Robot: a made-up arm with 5 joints. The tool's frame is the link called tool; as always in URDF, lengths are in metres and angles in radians.
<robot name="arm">
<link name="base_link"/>
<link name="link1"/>
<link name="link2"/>
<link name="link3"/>
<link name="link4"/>
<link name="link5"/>
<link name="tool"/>
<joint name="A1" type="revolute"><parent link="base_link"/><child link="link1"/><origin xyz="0.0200 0.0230 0.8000"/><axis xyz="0 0 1"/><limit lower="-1.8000" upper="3.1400"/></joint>
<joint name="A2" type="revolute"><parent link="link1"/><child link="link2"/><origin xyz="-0.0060 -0.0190 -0.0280" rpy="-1.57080 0.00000 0.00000"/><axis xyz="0 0 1"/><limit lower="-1.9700" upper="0.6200"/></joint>
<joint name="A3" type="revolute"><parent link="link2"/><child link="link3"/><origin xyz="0.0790 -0.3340 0.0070"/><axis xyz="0 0 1"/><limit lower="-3.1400" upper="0.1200"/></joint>
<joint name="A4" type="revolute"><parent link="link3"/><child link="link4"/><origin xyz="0.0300 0.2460 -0.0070"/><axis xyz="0 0 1"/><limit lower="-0.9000" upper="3.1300"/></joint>
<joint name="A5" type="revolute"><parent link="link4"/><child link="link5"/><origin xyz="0.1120 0.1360 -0.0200" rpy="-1.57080 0.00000 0.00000"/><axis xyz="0 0 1"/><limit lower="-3.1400" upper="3.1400"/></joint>
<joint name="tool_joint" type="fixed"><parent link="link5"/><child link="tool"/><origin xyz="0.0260 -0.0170 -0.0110" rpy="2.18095 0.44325 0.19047"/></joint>
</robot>
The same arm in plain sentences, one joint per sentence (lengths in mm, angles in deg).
The arm has five revolute joints in a row. What follows holds with every joint at zero, and every direction is one of the base frame's.
The first joint sits 20 mm along +x and 23 mm along +y and 800 mm along +z from the base frame's origin and rotates about +z, from -103.13 to 179.91 deg.
The second joint sits 6 mm along -x and 19 mm along -y and 28 mm along -z from the first joint and rotates about +y, from -112.87 to 35.52 deg.
The third joint sits 79 mm along +x and 7 mm along +y and 334 mm along +z from the second joint and rotates about +y, from -179.91 to 6.88 deg.
The fourth joint sits 30 mm along +x and 7 mm along -y and 246 mm along -z from the third joint and rotates about +y, from -51.57 to 179.34 deg.
The fifth joint sits 112 mm along +x and 20 mm along -y and 136 mm along -z from the fourth joint and rotates about -z, from -179.91 to 179.91 deg.
The tool frame, which is the frame that the pose is given for, sits 26 mm along +x and 17 mm along +y and 11 mm along +z from the fifth joint; its axes are the base frame's turned by roll -55.04, pitch -25.4 and yaw -10.91 deg (as in URDF: about the fixed x, then y, then z).

